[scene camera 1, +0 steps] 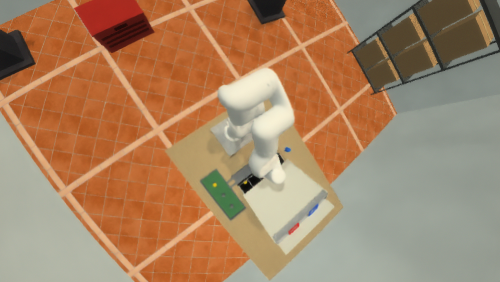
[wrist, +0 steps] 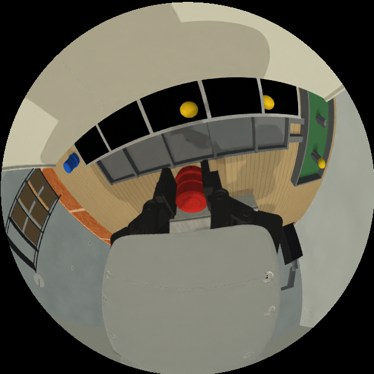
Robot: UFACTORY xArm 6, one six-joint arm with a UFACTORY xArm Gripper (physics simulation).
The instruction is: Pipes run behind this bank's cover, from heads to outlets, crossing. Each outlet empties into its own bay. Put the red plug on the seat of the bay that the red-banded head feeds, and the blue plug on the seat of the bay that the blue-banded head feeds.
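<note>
The red plug [wrist: 191, 190] is held between the fingers of my gripper [wrist: 188, 174], above the table near the grey bays [wrist: 189, 146]. In the scene view the arm hides the gripper and the red plug. The blue plug [scene camera 1: 287, 149] [wrist: 71, 163] stands on the table beyond the end of the bay row. The pale cover [scene camera 1: 285, 200] [wrist: 150, 55] hides the pipes. At its far edge are a red band [scene camera 1: 294, 228] and a blue band [scene camera 1: 313, 209] on the heads. Yellow balls [wrist: 189, 109] [wrist: 268, 102] show in two black openings.
A green tray [scene camera 1: 212, 182] [wrist: 317, 107] with a yellow ball [scene camera 1: 215, 185] [wrist: 321, 163] and grey pegs lies beside the bank. The wooden table [scene camera 1: 192, 145] [wrist: 240, 175] carries everything. A shelf rack stands beyond the table, and a red cabinet [scene camera 1: 112, 17] stands on the floor.
</note>
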